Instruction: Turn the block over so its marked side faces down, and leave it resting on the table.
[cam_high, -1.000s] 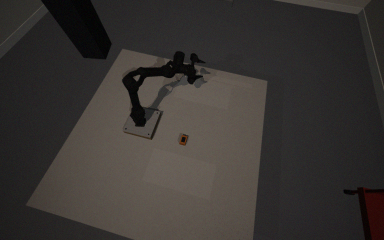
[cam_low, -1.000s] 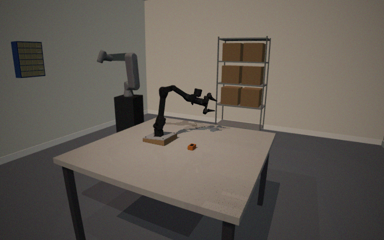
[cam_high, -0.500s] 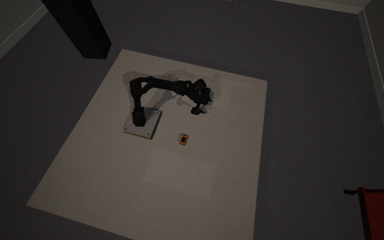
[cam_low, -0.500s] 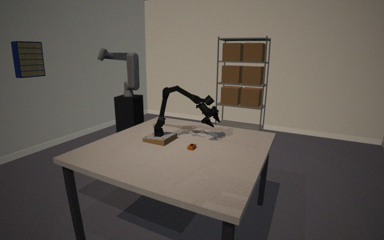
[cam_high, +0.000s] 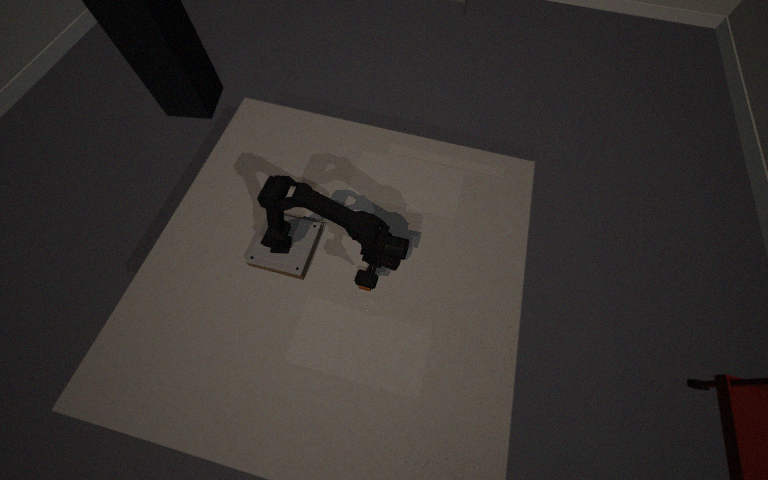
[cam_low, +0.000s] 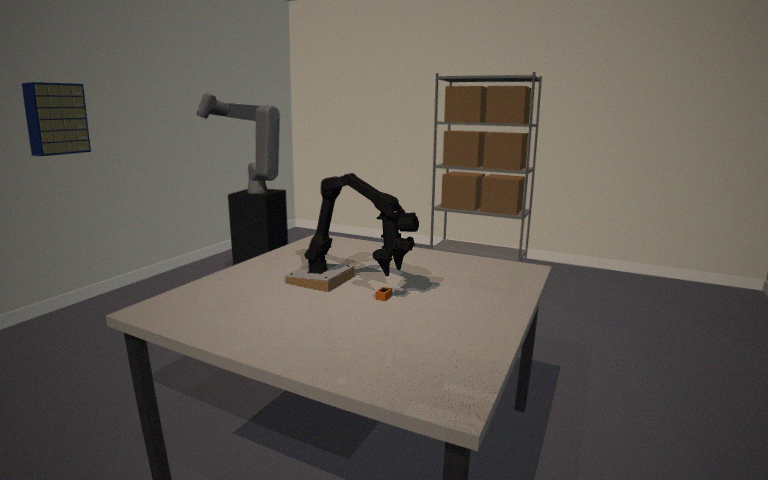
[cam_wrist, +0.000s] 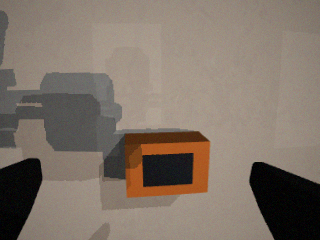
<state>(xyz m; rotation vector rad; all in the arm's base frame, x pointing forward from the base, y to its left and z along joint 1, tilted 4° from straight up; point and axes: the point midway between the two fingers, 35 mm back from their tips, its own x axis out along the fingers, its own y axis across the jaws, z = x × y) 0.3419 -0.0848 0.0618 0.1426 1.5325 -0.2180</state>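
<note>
My gripper tip is 7 cm above the orange block, 3 cm past it and 1 cm to the left of it.
</note>
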